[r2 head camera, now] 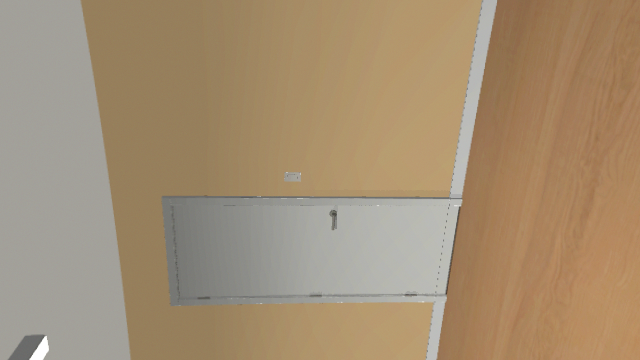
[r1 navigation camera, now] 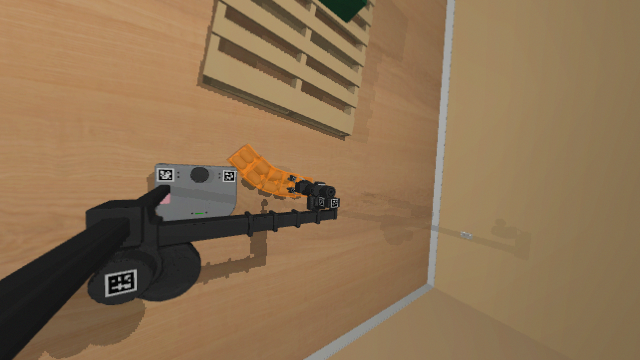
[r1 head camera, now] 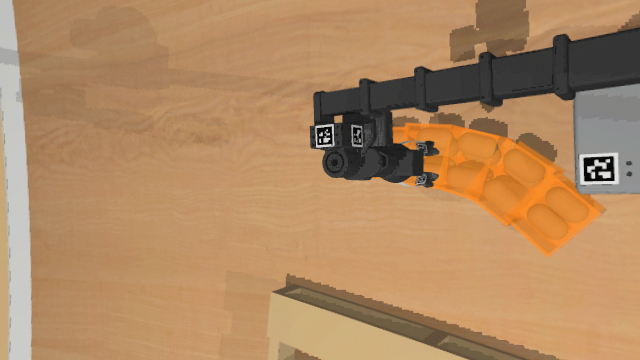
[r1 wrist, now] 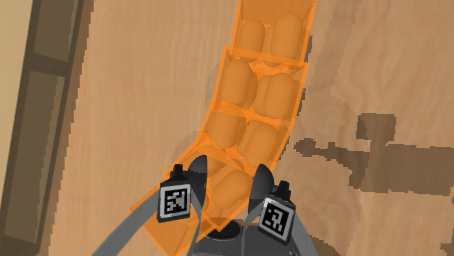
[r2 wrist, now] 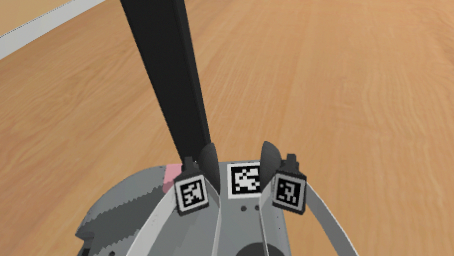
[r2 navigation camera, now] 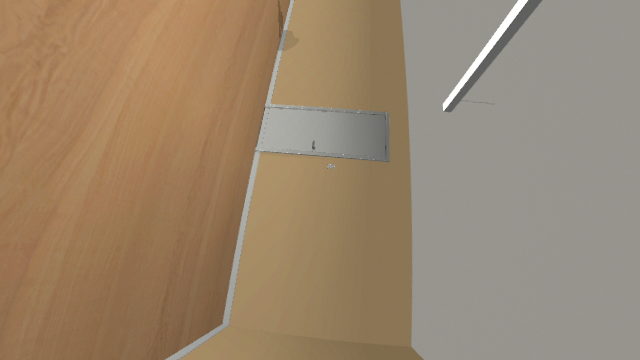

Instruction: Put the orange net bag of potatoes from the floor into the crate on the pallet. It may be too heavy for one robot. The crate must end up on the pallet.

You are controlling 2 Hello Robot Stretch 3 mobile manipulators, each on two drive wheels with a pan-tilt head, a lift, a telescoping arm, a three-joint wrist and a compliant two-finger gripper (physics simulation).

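Observation:
The orange net bag of potatoes point(r1 head camera: 525, 170) point(r1 navigation camera: 260, 172) point(r1 wrist: 260, 100) lies in a curve on the floor beside r1's base. My r1 gripper point(r1 head camera: 431, 164) point(r1 navigation camera: 292, 184) point(r1 wrist: 230, 180) is over the end of the bag farther from the base, its fingers apart, and it holds nothing. The wrist partly hides that end in the r1 head camera view. The pallet point(r1 head camera: 310, 325) point(r1 navigation camera: 275, 97) point(r1 wrist: 10, 50) lies near the bag. Part of the dark green crate point(r1 navigation camera: 345, 7) shows on it. My r2 gripper point(r2 wrist: 240, 160) is open and empty above r2's own base; bag, pallet and crate do not show in r2's views.
The r1 base point(r1 head camera: 607, 130) point(r1 navigation camera: 220, 195) stands close to the near end of the bag. A wall point(r1 navigation camera: 525, 125) stands beyond r1's arm. A grey door point(r2 head camera: 300, 250) point(r2 navigation camera: 325, 132) is set in a wall in r2's views. A black bar point(r2 wrist: 170, 75) rises beside r2's gripper.

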